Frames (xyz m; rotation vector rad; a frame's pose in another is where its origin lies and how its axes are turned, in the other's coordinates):
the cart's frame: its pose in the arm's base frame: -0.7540 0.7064 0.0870 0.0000 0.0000 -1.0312
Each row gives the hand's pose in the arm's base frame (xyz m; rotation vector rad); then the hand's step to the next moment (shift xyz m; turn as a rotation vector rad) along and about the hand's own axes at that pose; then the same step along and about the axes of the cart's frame.
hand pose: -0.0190 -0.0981 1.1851 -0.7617 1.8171 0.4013
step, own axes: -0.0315 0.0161 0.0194 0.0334 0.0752 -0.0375
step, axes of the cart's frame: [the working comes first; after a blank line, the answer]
step, axes of the arm's base frame: 0.0100 0.0332 0.0206 -0.0843 0.0228 -0.0235

-0.0234 0.0256 0.0206 -0.0628 -0.0606 -0.0235
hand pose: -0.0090 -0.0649 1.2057 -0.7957 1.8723 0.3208
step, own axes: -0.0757 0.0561 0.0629 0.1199 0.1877 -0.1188
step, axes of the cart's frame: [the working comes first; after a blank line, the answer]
step, axes of the arm's base frame: 0.0272 0.1050 0.0327 -0.2375 0.0292 -0.0803

-0.0761 0.0773 0.0327 -0.1471 -0.1888 -0.0803
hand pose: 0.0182 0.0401 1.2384 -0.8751 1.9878 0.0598
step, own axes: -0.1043 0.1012 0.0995 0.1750 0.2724 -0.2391
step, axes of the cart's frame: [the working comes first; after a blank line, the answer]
step, axes of the arm's base frame: 0.0452 0.1702 -0.0054 -0.3942 0.0170 -0.0796

-0.1228 0.1262 -0.0054 -0.2171 -0.3294 -0.0796
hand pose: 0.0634 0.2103 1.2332 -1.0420 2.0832 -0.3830
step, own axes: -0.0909 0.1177 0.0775 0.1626 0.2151 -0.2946
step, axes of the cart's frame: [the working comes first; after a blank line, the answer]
step, axes of the arm's base frame: 0.0269 0.1492 -0.0716 -0.3991 -0.0126 -0.0047

-0.1142 0.0998 -0.0716 -0.1943 -0.3489 -0.0047
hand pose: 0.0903 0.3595 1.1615 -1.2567 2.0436 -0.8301
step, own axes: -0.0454 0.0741 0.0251 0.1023 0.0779 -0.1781
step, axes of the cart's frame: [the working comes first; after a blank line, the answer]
step, axes of the arm's base frame: -0.0041 0.0629 -0.0648 -0.2146 -0.0299 0.0362

-0.0561 0.0288 -0.0648 -0.0846 -0.1995 0.0362
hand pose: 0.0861 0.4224 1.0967 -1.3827 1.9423 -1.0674
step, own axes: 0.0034 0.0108 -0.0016 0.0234 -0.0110 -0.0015
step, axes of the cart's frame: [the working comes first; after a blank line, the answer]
step, axes of the arm's base frame: -0.0081 -0.0009 -0.0080 -0.0034 -0.0234 0.0106

-0.0034 -0.0074 -0.0080 0.0183 -0.0149 0.0106
